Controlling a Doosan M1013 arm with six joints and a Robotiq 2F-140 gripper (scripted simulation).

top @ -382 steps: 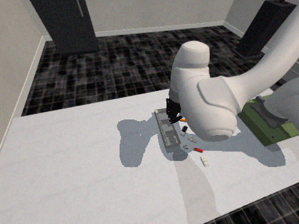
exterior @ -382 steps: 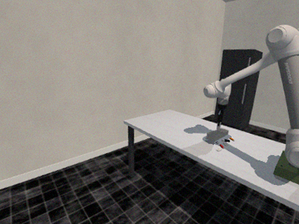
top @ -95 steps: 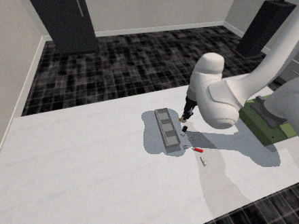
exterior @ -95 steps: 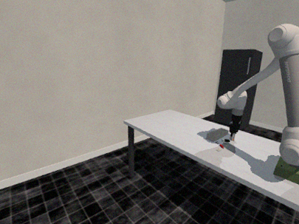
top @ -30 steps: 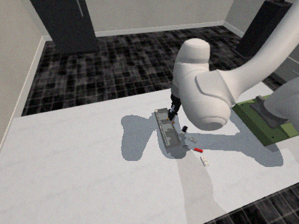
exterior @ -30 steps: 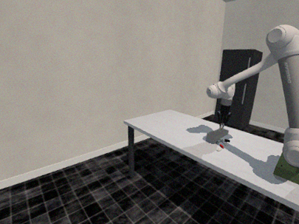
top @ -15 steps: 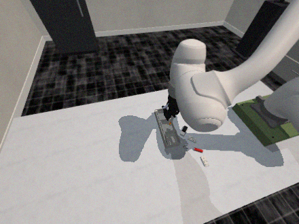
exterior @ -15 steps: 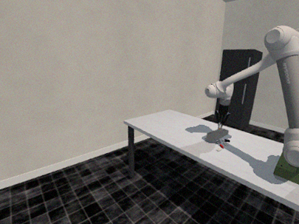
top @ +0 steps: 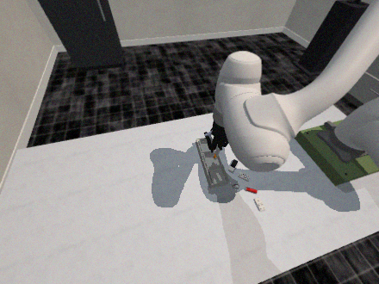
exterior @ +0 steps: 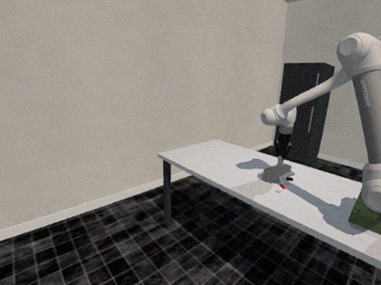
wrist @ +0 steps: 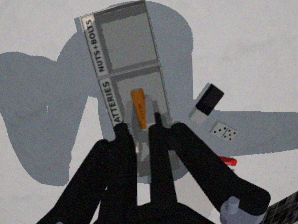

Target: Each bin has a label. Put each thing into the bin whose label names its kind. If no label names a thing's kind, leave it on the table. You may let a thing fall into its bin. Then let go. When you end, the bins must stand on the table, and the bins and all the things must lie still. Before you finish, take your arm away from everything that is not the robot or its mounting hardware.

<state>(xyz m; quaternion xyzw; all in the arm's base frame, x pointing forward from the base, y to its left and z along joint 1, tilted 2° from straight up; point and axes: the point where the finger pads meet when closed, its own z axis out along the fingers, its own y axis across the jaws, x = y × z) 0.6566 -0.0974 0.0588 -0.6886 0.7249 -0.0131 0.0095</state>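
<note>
The grey bin tray lies 8 cm below my hand and 1 cm ahead of it. Also, from my hand: grey piece 14 cm to the left, 9 cm below, 6 cm behind; then orange battery 3 cm below; then small black piece 9 cm below, 9 cm behind, 5 cm to the left.
</note>
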